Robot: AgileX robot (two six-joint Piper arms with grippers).
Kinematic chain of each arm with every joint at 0, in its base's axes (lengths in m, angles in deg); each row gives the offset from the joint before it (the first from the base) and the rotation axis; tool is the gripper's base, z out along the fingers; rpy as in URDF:
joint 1: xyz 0 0 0.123 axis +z
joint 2: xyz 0 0 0 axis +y
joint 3: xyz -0.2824 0 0.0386 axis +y
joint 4: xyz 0.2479 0 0.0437 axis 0.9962 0 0.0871
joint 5: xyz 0 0 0 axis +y
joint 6: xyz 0.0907 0 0.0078 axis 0.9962 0 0.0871
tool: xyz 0 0 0 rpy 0 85 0
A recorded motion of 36 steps. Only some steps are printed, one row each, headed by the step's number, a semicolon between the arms.
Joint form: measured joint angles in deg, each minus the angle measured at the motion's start. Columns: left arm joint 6, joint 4, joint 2, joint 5, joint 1, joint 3; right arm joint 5, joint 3, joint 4, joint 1, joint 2, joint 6.
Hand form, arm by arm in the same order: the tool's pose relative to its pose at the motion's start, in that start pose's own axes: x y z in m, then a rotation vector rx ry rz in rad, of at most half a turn. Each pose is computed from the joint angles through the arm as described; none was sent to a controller.
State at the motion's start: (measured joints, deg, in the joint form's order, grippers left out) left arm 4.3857 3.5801 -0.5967 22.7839 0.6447 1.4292; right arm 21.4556 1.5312 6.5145 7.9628 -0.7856 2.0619
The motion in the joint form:
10: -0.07 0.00 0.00 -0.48 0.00 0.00; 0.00 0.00 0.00 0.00 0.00 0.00
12: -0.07 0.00 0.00 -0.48 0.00 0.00; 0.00 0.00 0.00 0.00 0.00 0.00
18: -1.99 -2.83 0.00 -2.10 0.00 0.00; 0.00 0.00 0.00 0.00 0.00 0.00
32: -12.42 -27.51 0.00 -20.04 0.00 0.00; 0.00 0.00 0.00 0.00 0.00 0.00
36: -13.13 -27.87 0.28 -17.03 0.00 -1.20; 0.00 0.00 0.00 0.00 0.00 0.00
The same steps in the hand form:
10: -0.0008 0.0001 0.0000 -0.0006 -0.0084 -0.0012; 0.0000 0.0000 0.0000 0.0000 0.0000 0.0000
12: -0.0008 0.0001 0.0000 -0.0006 -0.0084 -0.0012; 0.0000 0.0000 0.0000 0.0000 0.0000 0.0000
18: -0.0035 -0.0013 -0.0001 0.0161 -0.0377 -0.0806; 0.0000 0.0000 0.0000 0.0000 0.0000 0.0000
32: -0.0317 0.0004 -0.0057 0.1187 -0.3430 -0.6850; 0.0000 0.0000 0.0000 0.0000 0.0000 0.0000
36: -0.0342 -0.0013 -0.0070 0.1363 -0.3058 -0.6996; 0.0000 0.0000 0.0000 0.0000 0.0000 0.0000

